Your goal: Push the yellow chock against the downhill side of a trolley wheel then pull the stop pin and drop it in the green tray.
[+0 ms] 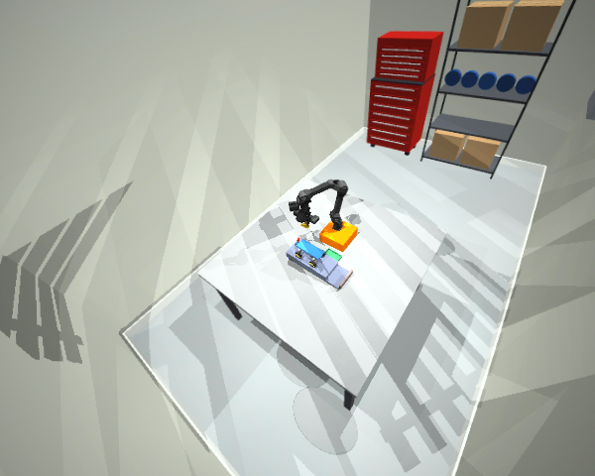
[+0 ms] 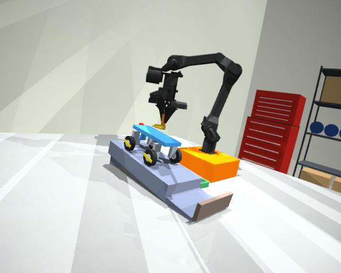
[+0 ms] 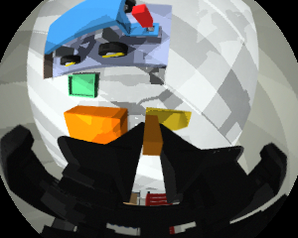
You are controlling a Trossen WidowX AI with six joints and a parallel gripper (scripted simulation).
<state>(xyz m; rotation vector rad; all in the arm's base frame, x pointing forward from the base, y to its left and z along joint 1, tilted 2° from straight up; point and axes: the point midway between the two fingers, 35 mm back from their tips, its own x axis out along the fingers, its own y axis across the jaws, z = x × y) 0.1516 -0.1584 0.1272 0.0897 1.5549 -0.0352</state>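
The stop pin is 14 cm ahead of my gripper tip and 4 cm below it. From my gripper tip the other things lie so: yellow chock 2 cm to the right, 1 cm below; grey-blue ramp 17 cm ahead, 13 cm below, 12 cm to the left; trolley 17 cm ahead, 12 cm to the left, 6 cm below.
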